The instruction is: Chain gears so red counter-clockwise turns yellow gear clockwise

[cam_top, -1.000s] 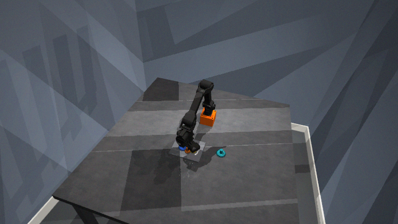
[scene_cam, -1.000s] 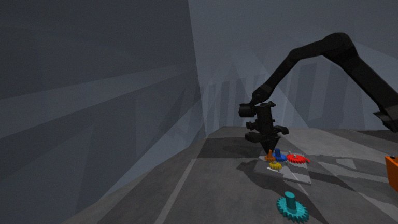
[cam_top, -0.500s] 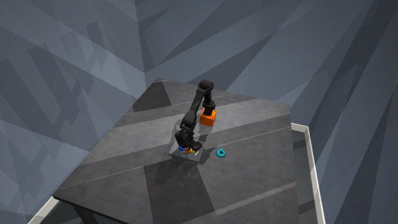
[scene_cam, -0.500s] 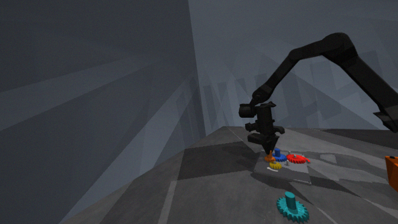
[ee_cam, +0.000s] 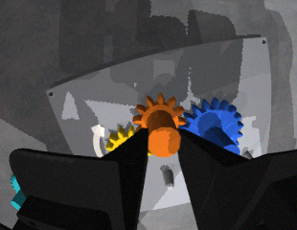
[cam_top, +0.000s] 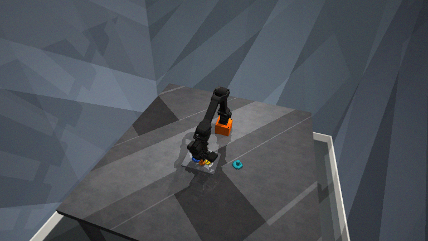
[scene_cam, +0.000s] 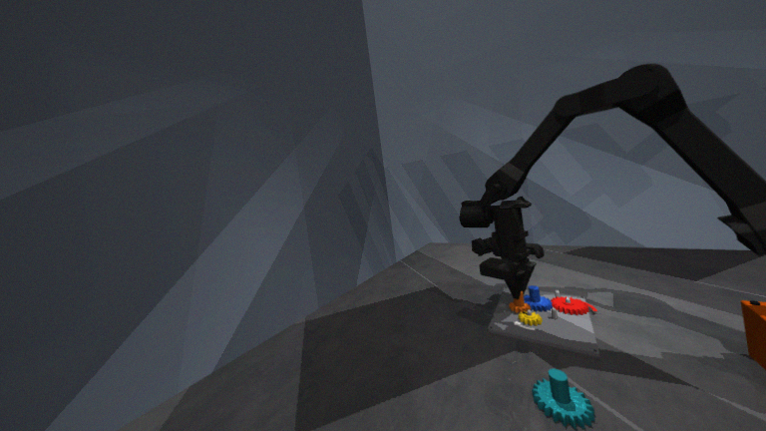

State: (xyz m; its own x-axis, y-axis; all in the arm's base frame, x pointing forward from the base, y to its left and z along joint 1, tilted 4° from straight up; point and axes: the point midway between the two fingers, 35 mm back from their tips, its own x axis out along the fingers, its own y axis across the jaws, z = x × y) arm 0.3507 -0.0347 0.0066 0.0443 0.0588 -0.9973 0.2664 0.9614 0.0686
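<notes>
The orange gear is 10 mm below my gripper tip. Round my gripper tip: yellow gear (30 mm to the left, 20 mm below, 20 mm behind); then blue gear (40 mm to the right, 30 mm behind, 20 mm below); then white arrow (60 mm to the left, 30 mm below, 10 mm behind).
</notes>
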